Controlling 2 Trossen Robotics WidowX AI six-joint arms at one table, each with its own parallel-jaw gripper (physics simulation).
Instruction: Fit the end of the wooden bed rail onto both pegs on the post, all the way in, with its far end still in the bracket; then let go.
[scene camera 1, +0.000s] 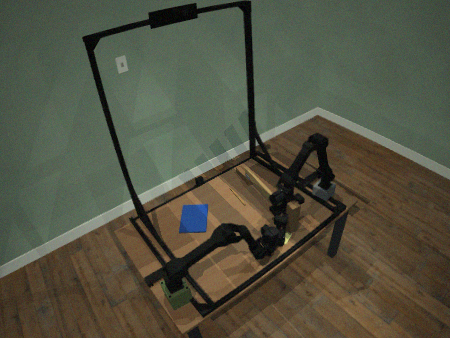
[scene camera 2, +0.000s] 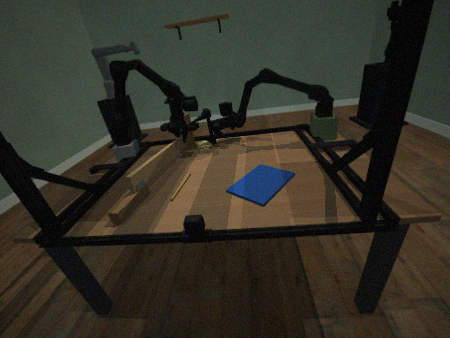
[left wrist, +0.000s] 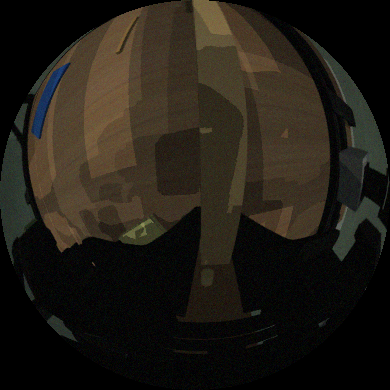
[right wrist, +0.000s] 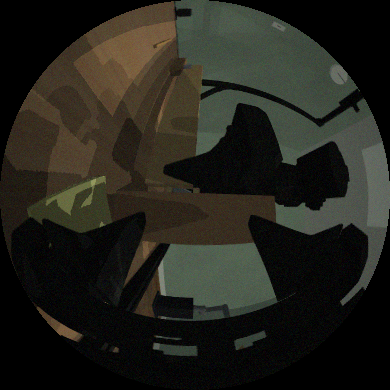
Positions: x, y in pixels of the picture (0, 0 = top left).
Scene:
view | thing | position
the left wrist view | my left gripper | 212, 211
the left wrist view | wooden bed rail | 221, 99
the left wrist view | blue mat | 40, 113
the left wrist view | upright wooden post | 220, 301

